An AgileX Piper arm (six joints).
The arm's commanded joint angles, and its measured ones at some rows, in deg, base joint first. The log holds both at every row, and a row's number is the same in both.
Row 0, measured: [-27.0 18.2 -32.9 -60.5 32.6 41.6]
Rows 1 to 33, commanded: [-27.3 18.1 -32.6 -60.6 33.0 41.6]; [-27.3 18.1 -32.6 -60.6 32.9 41.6]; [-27.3 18.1 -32.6 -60.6 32.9 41.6]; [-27.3 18.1 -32.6 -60.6 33.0 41.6]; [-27.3 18.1 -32.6 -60.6 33.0 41.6]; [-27.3 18.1 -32.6 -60.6 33.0 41.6]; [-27.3 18.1 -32.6 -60.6 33.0 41.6]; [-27.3 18.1 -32.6 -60.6 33.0 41.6]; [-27.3 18.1 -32.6 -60.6 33.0 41.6]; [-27.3 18.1 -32.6 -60.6 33.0 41.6]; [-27.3 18.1 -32.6 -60.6 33.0 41.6]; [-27.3 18.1 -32.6 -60.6 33.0 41.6]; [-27.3 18.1 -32.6 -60.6 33.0 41.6]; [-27.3 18.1 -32.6 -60.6 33.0 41.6]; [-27.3 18.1 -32.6 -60.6 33.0 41.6]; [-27.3 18.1 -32.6 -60.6 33.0 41.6]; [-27.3 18.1 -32.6 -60.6 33.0 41.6]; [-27.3 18.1 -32.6 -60.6 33.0 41.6]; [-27.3 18.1 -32.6 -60.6 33.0 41.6]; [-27.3 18.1 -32.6 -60.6 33.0 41.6]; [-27.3 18.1 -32.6 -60.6 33.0 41.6]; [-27.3 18.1 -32.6 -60.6 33.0 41.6]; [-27.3 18.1 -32.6 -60.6 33.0 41.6]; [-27.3 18.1 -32.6 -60.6 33.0 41.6]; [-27.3 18.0 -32.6 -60.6 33.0 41.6]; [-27.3 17.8 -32.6 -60.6 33.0 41.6]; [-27.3 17.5 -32.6 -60.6 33.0 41.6]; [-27.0 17.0 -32.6 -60.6 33.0 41.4]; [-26.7 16.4 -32.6 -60.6 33.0 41.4]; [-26.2 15.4 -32.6 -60.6 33.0 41.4]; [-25.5 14.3 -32.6 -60.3 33.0 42.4]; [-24.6 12.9 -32.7 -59.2 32.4 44.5]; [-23.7 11.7 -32.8 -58.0 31.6 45.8]
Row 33, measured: [-26.2 15.7 -32.9 -60.5 32.8 41.9]
